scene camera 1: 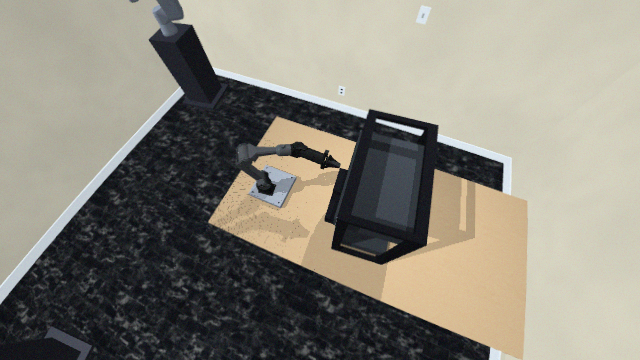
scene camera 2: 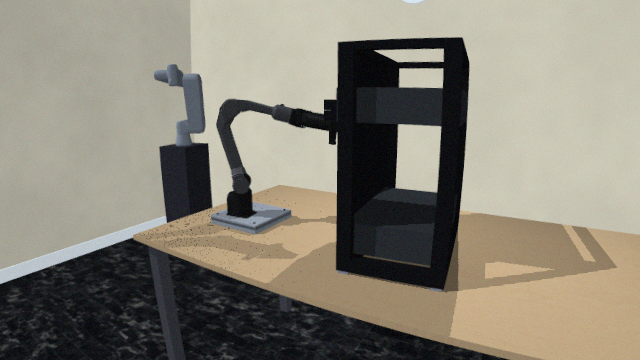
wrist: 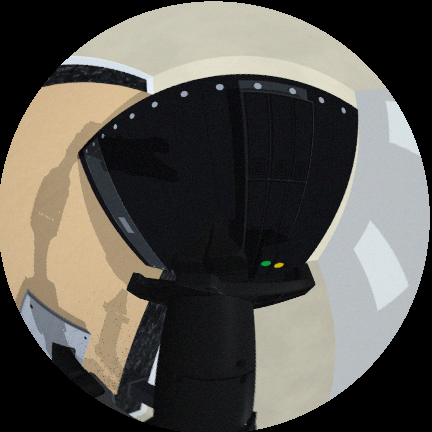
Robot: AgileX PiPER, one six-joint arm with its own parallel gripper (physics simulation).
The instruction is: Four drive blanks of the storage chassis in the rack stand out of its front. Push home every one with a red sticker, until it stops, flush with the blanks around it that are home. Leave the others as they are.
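The storage chassis (scene camera 2: 400, 106) (wrist: 275, 140) is the upper unit in the rack (scene camera 1: 426, 200) (scene camera 2: 452, 150). In the wrist view its front shows rows of dark blanks. A green sticker (wrist: 266, 263) and a yellow sticker (wrist: 279, 265) show side by side low in that view, just above the gripper's right side. No red sticker shows; the gripper's body hides the area below. My gripper (scene camera 1: 338, 164) (wrist: 215, 221) is shut and empty, its tips pointing at the rack's front. In the second scene view a rack post hides its tips.
A lower unit (scene camera 2: 395, 242) sits at the rack's bottom. A dark block (scene camera 1: 336, 197) juts from the rack's front in the first scene view. The arm's base plate (scene camera 1: 285, 187) (scene camera 2: 272, 218) stands on the wooden table (scene camera 1: 465, 285) (scene camera 2: 540, 305). Another arm stands on a dark pedestal (scene camera 1: 187, 65) (scene camera 2: 185, 180).
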